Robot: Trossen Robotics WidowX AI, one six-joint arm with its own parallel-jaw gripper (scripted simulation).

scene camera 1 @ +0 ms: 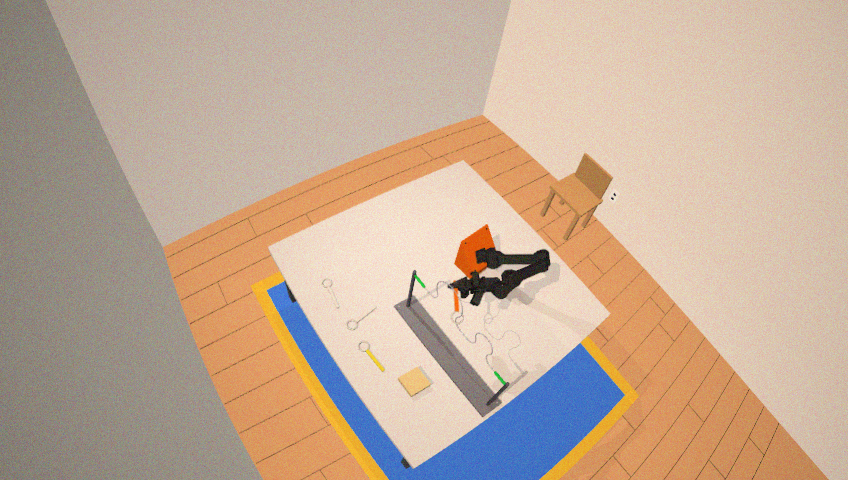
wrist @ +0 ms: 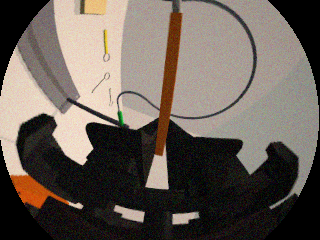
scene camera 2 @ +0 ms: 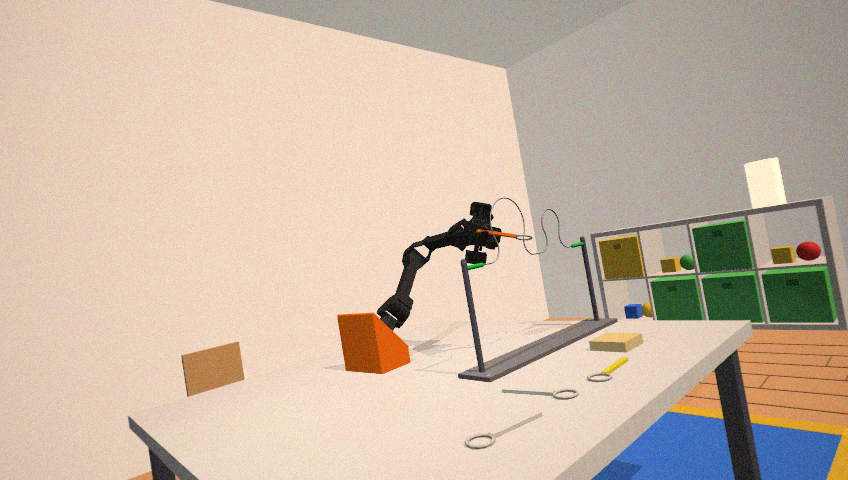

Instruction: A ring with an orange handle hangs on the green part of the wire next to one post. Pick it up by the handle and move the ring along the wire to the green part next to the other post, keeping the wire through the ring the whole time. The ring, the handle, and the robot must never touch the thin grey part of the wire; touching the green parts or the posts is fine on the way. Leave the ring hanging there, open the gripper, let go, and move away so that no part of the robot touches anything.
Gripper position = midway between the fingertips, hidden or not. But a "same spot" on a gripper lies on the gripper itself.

gripper: scene camera 1; wrist; scene camera 2 487, 230
same spot on gripper: (wrist: 207, 168) = (scene camera 1: 468, 289)
